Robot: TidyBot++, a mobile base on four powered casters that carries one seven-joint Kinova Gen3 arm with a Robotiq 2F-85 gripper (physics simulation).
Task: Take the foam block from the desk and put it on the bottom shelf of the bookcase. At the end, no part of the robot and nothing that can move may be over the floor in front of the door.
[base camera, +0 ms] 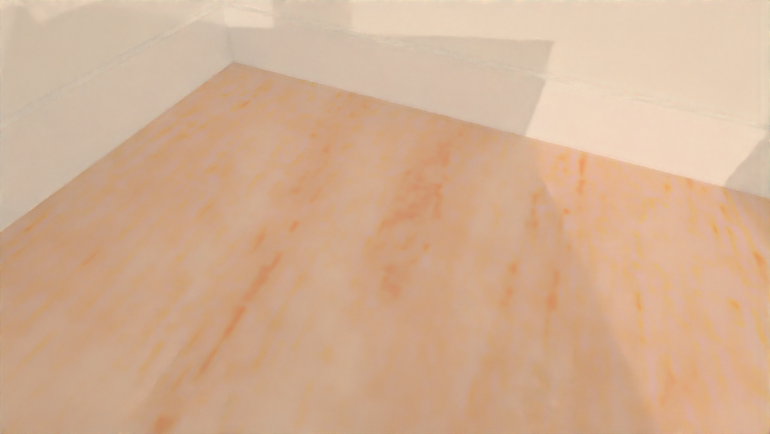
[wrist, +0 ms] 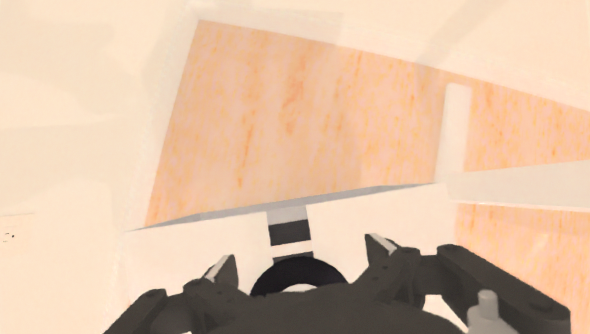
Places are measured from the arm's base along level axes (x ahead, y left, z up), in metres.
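Pixels of known places: gripper, fingertip midpoint: [wrist: 301, 258].
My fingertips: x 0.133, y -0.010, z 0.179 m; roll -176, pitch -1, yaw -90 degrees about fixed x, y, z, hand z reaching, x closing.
Observation:
Behind a point stands the place of what it marks.
My gripper [wrist: 301, 258] {x 0.133, y -0.010, z 0.179 m} is open in the wrist view, with nothing between its fingers. It is above the white top of my own base [wrist: 195, 250] {x 0.110, y 0.140, z -0.014 m}. The foam block, the bookcase and the door do not show in either view. A pale upright bar [wrist: 452, 130] and a pale flat beam [wrist: 540, 184] {x 0.110, y -0.481, z -0.063 m} show at the right of the wrist view; I cannot tell whether they belong to the desk.
The wood-patterned floor [base camera: 334, 242] {x 0.412, y 0.021, z -0.397 m} [wrist: 280, 125] {x 0.379, y -0.012, z -0.397 m} runs to a room corner. Pale walls [base camera: 647, 48] {x 0.607, y -0.337, z -0.249 m} [wrist: 65, 165] {x 0.286, y 0.412, z -0.094 m} with low skirting [base camera: 377, 75] {x 0.708, y -0.024, z -0.359 m} stand on two sides of it. A small wall outlet [wrist: 10, 236] {x 0.168, y 0.450, z -0.019 m} shows at the wrist view's left edge. Shadows fall across floor and walls.

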